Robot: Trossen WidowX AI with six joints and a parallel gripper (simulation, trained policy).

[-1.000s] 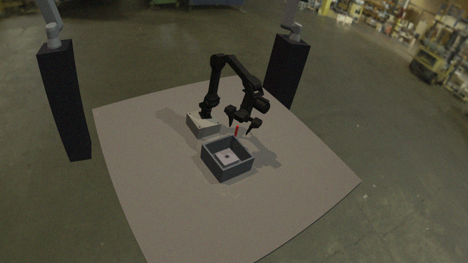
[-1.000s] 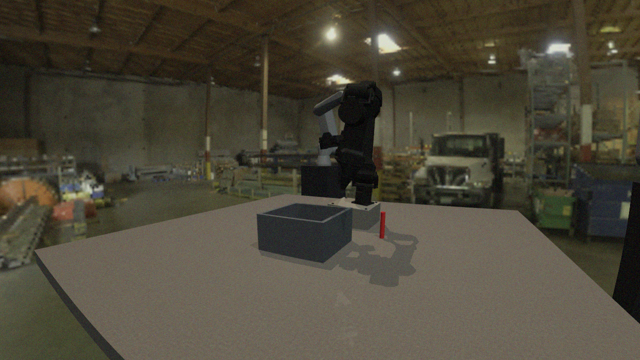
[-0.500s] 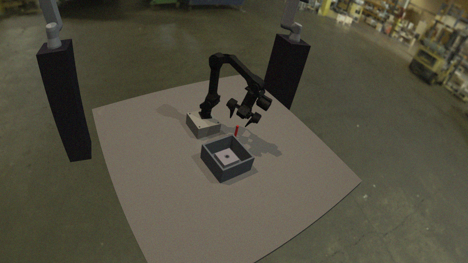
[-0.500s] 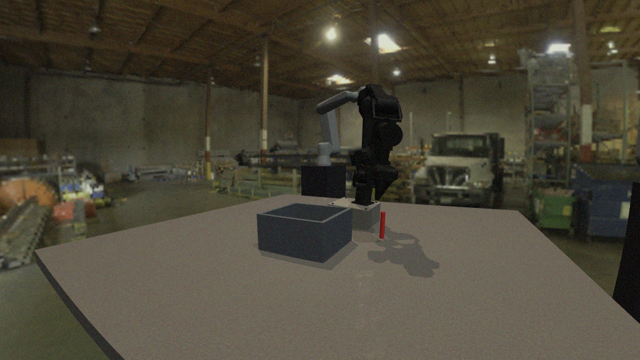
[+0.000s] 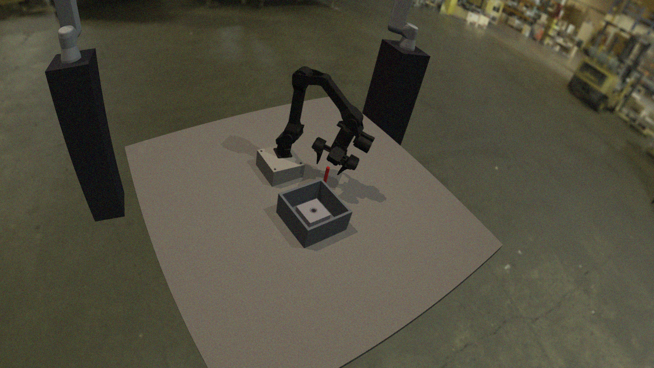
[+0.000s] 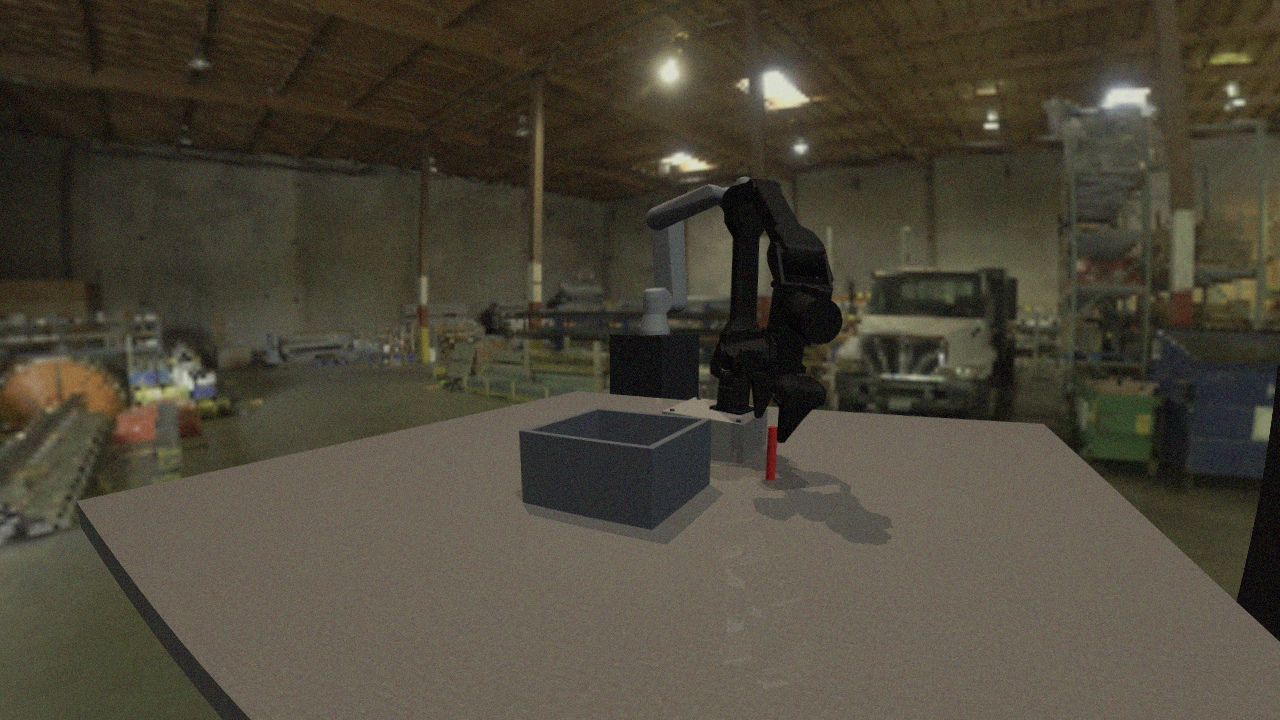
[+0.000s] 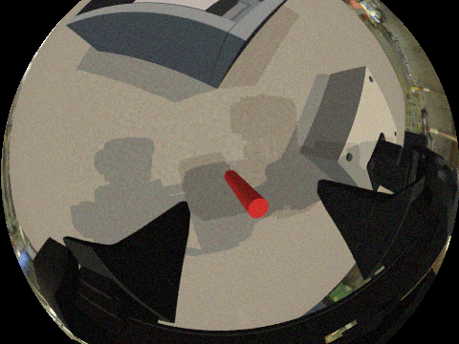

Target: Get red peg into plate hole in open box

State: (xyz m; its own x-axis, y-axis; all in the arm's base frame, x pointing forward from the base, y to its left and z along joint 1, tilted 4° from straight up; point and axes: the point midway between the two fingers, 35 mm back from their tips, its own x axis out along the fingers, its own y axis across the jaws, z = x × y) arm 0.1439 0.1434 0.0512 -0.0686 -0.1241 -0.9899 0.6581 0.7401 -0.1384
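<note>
Now: gripper tip 40 mm above the red peg. From my gripper tip the other things lie so: pale plate: 180 mm ahead, 130 mm to the right, 30 mm below; then dark box: 180 mm ahead, 130 mm to the right, 50 mm below.
</note>
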